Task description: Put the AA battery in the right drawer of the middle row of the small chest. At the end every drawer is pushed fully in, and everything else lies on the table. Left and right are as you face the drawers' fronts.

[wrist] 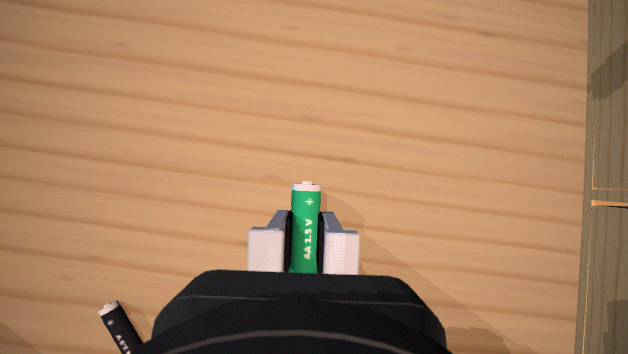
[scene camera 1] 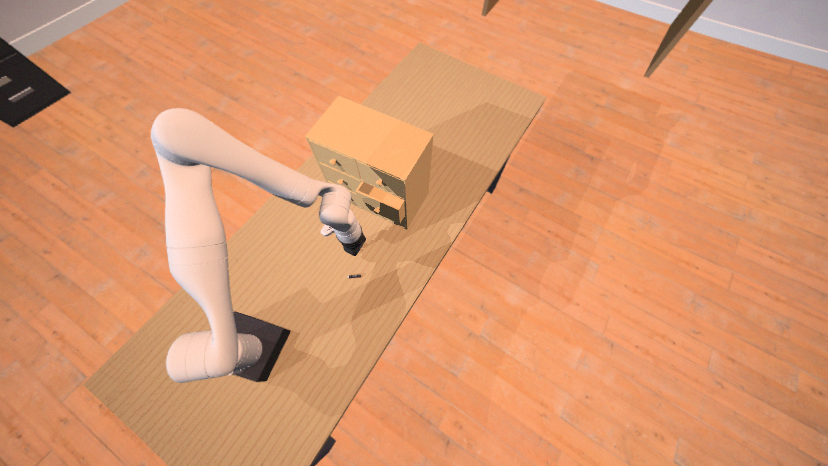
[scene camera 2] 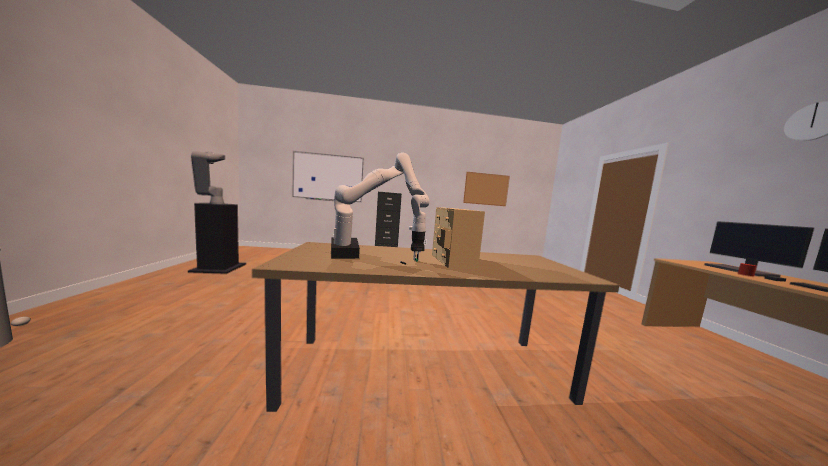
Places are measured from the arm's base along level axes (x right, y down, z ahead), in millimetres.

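Pixels of known places: gripper, fingertip midpoint: (wrist: 304,232) (scene camera 2: 415,260); arm's base, origin of the base link: (scene camera 1: 244,351) (scene camera 2: 342,242).
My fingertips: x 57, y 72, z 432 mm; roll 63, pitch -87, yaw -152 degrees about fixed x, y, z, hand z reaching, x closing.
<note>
Ahead of a thing's pixels: the offset from my fingertips to its middle. "spot": to the spot under its first point. Level surfaces: height alone.
My gripper (scene camera 2: 416,257) (wrist: 304,232) is shut on the green AA battery {dx -1, dy -4, dz +0 mm} (wrist: 305,225), holding it by its sides with the white plus end past the fingertips. It hangs low over the table, in front of the small chest {dx -38, dy -157, dz +241 mm} (scene camera 1: 370,136) (scene camera 2: 467,237) (wrist: 607,150). The fingers are hidden in scene camera 1. The right drawer of the middle row {spot: dx +25, dy -110, dz +176 mm} (scene camera 1: 382,198) stands partly pulled out, with part of its hollow inside showing. The other drawer fronts in view look pushed in; the arm covers some of the left ones.
A smaller black battery {dx +64, dy +1, dz -83 mm} (scene camera 1: 354,276) (scene camera 2: 403,262) (wrist: 120,327) lies on the table {dy +6 mm} (scene camera 1: 301,399) (scene camera 2: 556,277), near the gripper on the side away from the chest. The arm's dark base (scene camera 1: 270,353) (scene camera 2: 345,251) stands at the table's other end.
</note>
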